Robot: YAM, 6 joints.
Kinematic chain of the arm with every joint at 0, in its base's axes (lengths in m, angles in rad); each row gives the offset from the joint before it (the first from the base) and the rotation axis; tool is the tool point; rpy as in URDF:
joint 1: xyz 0 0 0.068 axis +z
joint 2: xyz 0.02 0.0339 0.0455 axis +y
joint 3: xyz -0.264 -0.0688 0 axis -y
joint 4: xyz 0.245 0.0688 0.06 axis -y
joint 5: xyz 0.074 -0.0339 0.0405 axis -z
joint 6: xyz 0.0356 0 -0.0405 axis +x
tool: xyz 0 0 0 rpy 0 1.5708 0
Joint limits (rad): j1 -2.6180..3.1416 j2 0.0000..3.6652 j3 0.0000..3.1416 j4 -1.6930..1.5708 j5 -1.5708..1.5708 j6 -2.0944..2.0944
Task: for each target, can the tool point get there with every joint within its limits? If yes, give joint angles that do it. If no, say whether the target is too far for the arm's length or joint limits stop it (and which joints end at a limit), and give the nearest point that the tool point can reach.
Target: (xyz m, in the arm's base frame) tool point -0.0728 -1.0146 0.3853
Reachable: no: too far | nearest point -0.0446 -0.6222 0.2781 | short by 0.408 m
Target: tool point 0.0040 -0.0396 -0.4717
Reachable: no: joint limits stop it (at a limit: joint 2) | nearest point 0.0098 -0.0967 -0.3471 | short by 0.137 m
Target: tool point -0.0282 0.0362 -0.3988
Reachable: no: joint limits stop it (at a limit: joint 2) | nearest point -0.0482 0.0619 -0.3378 | short by 0.069 m
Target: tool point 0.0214 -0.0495 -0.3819
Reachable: no: joint limits stop it (at a limit: joint 2) | nearest point 0.0309 -0.0714 -0.3374 | short by 0.050 m
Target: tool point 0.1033 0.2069 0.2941
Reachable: yes | joints 1.1128 0.9739 0.6514 0.1667 0.0316 -0.9048
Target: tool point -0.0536 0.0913 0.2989
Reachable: yes | joints 1.8360 0.6404 0.8111 -1.0330 -0.8957 -0.8390
